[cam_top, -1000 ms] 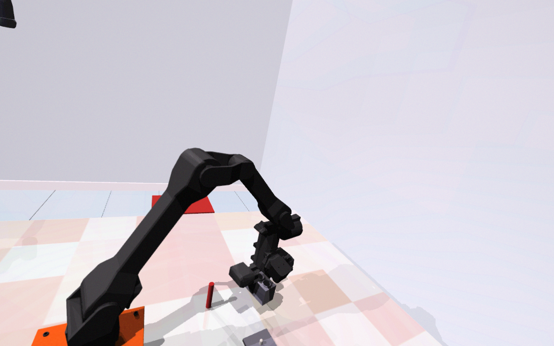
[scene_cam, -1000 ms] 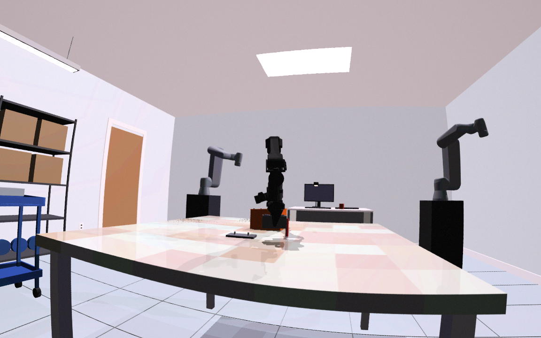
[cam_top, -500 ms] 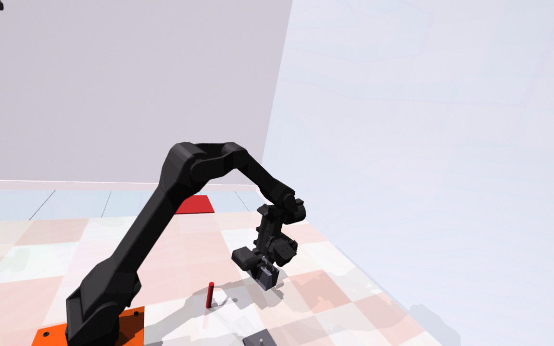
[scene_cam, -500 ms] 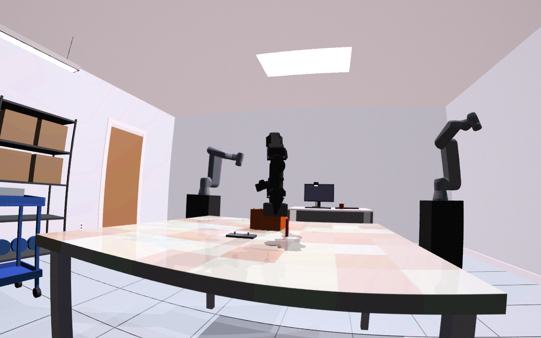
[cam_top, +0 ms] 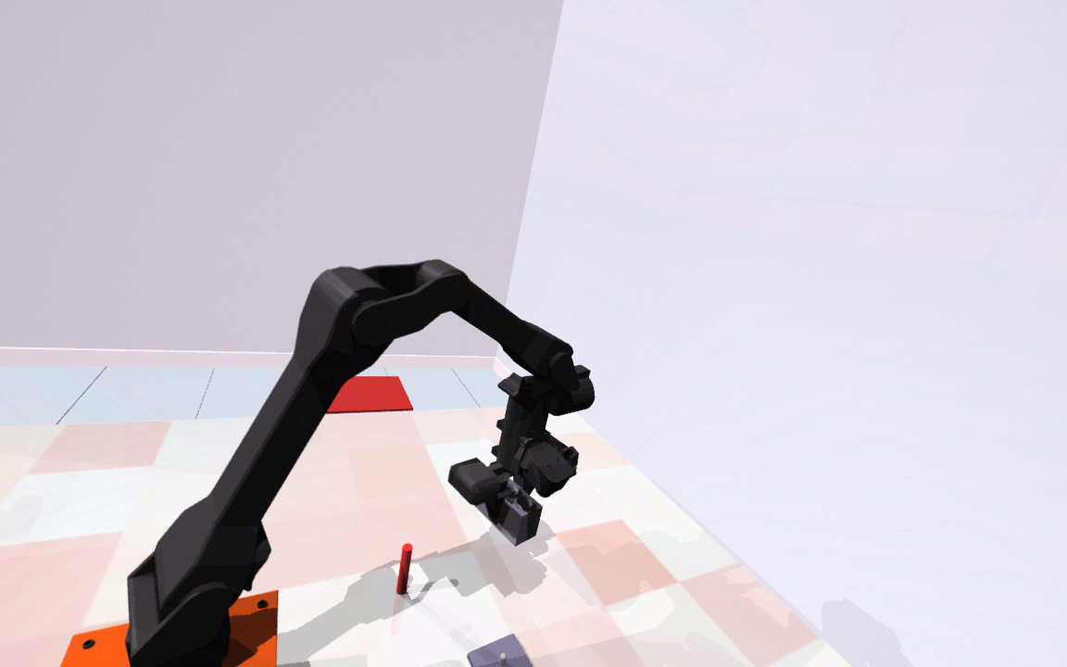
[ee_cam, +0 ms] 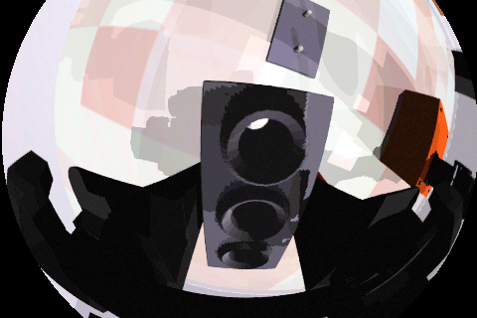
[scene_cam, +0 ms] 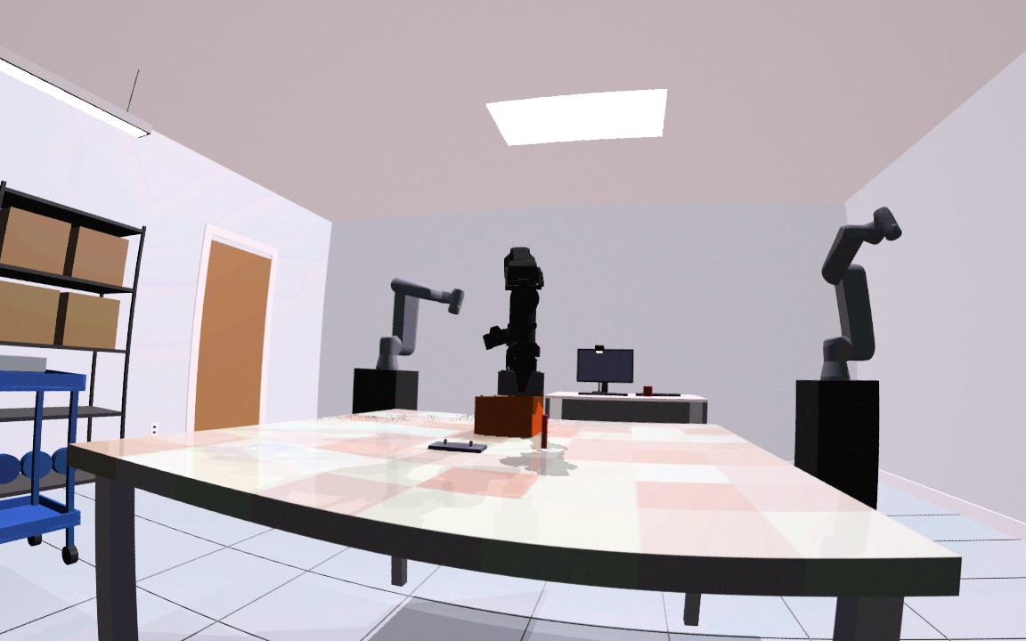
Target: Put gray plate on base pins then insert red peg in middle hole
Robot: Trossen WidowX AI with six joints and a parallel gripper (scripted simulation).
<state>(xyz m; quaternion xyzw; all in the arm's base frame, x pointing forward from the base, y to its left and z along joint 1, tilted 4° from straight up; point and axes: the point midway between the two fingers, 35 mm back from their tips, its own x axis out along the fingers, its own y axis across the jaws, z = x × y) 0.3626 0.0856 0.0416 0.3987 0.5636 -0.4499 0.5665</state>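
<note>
My gripper tip is 150 mm to the left of the base, 130 mm above it and 30 mm past it. Also, from my gripper tip: red peg 120 mm behind, 100 mm below, 30 mm to the left; then gray plate 30 mm above.
</note>
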